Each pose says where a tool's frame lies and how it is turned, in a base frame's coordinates. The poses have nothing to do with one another.
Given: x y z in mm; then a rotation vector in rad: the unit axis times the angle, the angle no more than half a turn.
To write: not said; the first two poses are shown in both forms.
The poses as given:
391 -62 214 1.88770 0.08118 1.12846
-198 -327 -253 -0.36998 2.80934 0.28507
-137 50 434 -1.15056 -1.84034 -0.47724
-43 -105 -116 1.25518 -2.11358 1.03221
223 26 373 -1.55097 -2.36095 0.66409
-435 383 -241 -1.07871 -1.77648 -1.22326
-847 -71 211 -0.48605 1.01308 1.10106
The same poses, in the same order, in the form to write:
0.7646 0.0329 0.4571 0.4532 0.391 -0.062 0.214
-0.1285 0.9758 0.0990 0.1463 -0.198 -0.327 -0.253
-0.4640 -0.7422 -0.1925 0.4437 -0.137 0.050 0.434
0.4575 -0.7705 0.3763 0.2355 -0.043 -0.105 -0.116
-0.5306 -0.8078 0.2272 0.1196 0.223 0.026 0.373
-0.4178 -0.6881 -0.4738 0.3569 -0.435 0.383 -0.241
-0.2187 0.4559 0.4955 0.7063 -0.847 -0.071 0.211

